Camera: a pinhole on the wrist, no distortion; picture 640 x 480 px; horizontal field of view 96.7 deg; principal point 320.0 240.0 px. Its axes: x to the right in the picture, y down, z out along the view. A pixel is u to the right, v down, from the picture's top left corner.
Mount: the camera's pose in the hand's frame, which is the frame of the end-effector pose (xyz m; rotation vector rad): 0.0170 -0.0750 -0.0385 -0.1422 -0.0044 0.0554
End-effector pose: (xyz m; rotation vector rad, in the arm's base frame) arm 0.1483 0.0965 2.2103 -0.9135 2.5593 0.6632
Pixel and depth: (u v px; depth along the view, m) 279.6 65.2 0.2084
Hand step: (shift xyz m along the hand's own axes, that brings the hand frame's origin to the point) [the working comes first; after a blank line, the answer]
In the camera's frame: -0.0296 -0.1280 0.2084

-0.0072 -0.1737 0.1859
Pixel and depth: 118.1 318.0 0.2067
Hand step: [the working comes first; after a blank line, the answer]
In the camera's frame: -0.1466 0.0566 0.2067

-0.1342 0.0021 0.1580
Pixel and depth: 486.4 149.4 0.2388
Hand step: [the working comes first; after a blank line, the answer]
In the camera's frame: 0.1396 -0.0760 0.2388

0.1586 -0.1086 0.2087
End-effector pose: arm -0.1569 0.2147 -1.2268 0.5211 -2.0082 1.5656
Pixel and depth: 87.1 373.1 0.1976
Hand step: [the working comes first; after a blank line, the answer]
In the camera's frame: -0.1617 0.0924 0.1976

-0.1512 0.0353 0.1439
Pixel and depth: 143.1 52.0 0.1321
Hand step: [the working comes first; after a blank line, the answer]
In the camera's frame: -0.0821 -0.0873 0.1321

-0.0613 -0.1471 0.1046
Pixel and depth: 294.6 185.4 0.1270
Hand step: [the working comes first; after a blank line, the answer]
In the camera's frame: -0.0113 -0.0244 0.1270

0.0060 -0.0817 0.0907
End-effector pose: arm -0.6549 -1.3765 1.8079 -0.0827 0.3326 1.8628
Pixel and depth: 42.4 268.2 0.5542
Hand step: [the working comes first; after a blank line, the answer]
In the camera's frame: -0.5406 0.0549 0.5542

-0.5303 0.0277 0.5021
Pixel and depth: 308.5 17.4 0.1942
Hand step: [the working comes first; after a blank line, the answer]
In the camera's frame: -0.0078 -0.1519 0.1942

0.0159 -0.1981 0.1753
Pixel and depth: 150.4 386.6 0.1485
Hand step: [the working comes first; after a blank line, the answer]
In the camera's frame: -0.0885 0.0765 0.1485

-0.0768 0.0167 0.0976
